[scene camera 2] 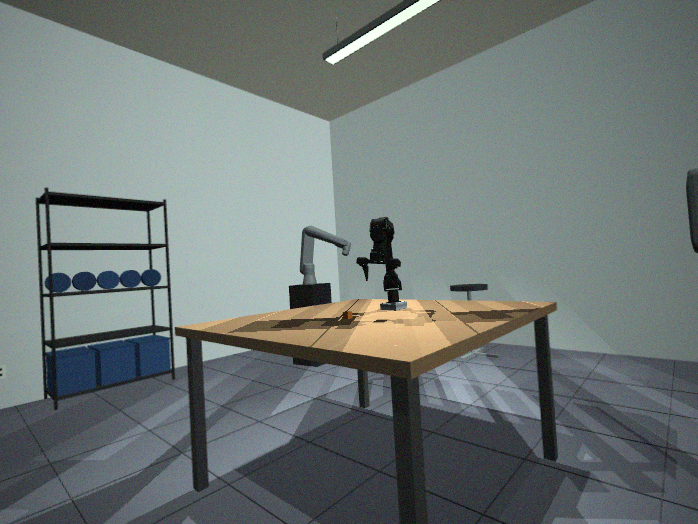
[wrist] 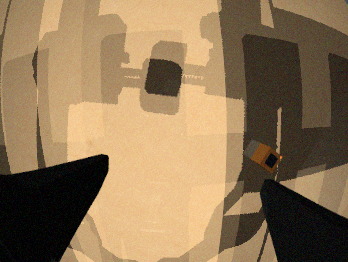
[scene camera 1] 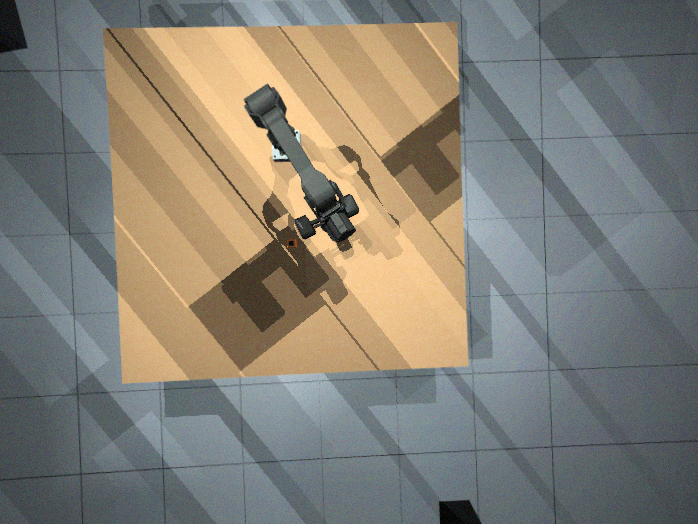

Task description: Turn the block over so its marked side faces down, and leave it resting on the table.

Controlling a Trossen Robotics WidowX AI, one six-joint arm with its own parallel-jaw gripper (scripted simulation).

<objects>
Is my gripper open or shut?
Open.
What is my gripper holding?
Nothing.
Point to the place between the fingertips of my gripper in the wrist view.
188,177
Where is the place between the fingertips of my gripper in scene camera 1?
At 327,224
</objects>
